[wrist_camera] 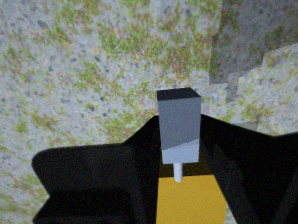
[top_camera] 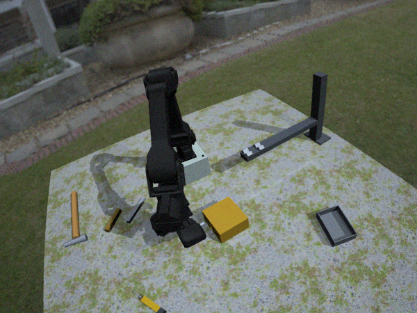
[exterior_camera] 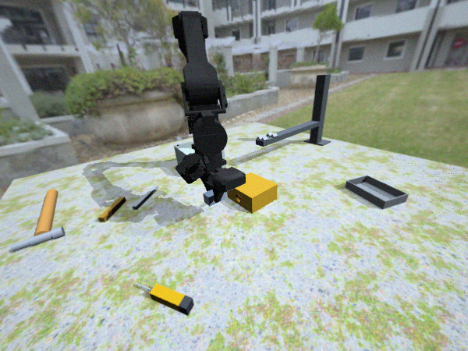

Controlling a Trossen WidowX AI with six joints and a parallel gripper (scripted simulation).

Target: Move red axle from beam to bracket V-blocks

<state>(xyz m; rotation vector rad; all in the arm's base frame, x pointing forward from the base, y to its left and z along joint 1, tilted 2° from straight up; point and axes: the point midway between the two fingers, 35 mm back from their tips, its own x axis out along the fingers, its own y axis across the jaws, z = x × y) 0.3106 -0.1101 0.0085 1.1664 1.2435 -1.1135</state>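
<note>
My gripper tip is now 13 cm to the right of the yellow beam, 3 cm above it and 2 cm past it. Also, from my gripper tip: yellow-and-black tool: 17 cm to the right, 14 cm ahead, 5 cm below; grey bar: 22 cm behind, 14 cm to the right, 5 cm below; grey block tool: 2 cm to the left, 1 cm above.
</note>
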